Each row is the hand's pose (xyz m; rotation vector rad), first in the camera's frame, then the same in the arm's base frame.
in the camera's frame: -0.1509 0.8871 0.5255 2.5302 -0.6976 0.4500
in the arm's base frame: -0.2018 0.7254 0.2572 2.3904 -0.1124 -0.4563
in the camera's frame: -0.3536 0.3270 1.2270 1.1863 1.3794 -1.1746
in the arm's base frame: 0.2759 0.2656 0.8954 0.4778 1.9343 -1.6359
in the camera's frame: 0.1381 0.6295 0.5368 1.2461 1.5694 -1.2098
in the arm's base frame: 0.0565 0.5153 0.0593 0.5178 2.0879 -1.7462
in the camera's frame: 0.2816 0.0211 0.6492 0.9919 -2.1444 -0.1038
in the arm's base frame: 0.3627 -0.0408 0.0414 0.8943 -1.3017 -0.2491
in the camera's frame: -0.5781 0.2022 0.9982 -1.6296 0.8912 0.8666
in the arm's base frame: -0.0106 0.0753 0.9021 -1.4636 1.3401 1.6991
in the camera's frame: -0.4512 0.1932 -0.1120 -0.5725 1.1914 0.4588
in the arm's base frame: -0.7063 -0.0983 0.0450 -0.6131 1.9403 0.8468
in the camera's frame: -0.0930 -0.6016 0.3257 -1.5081 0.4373 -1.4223
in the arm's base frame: 0.0144 -0.7536 0.0984 -2.1157 0.6766 -0.6420
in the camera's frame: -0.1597 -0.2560 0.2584 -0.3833 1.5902 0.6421
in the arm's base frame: -0.1520 -0.4363 0.0955 -0.3801 2.3753 0.9408
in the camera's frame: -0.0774 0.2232 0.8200 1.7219 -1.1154 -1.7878
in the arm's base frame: 0.1975 0.1353 0.4163 0.8514 -0.6378 -1.9621
